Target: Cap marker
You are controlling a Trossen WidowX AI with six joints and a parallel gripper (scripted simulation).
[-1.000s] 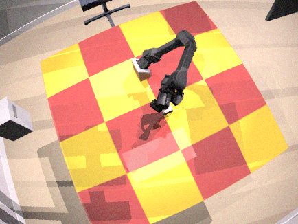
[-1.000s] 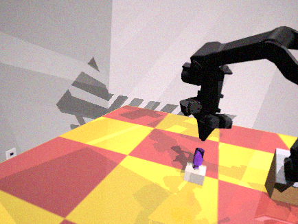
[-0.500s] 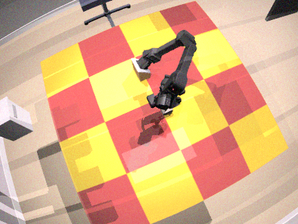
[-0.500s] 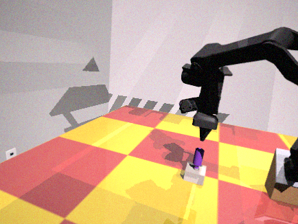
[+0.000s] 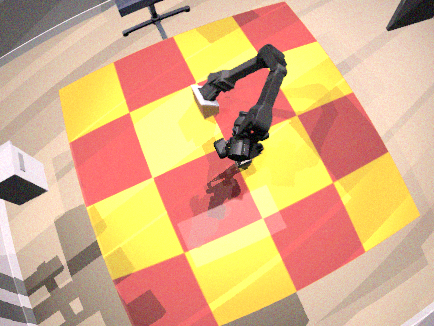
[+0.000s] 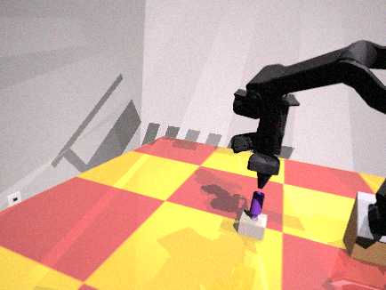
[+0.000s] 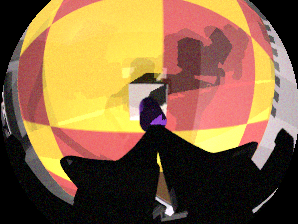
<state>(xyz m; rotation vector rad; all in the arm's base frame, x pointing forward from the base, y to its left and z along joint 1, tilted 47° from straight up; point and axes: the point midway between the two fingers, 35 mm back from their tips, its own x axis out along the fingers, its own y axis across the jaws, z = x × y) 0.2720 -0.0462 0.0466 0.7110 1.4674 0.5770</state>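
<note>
Now: gripper tip 4 cm above the purple cap. From my gripper tip the other things lie so: white holder block (10 cm below).
</note>
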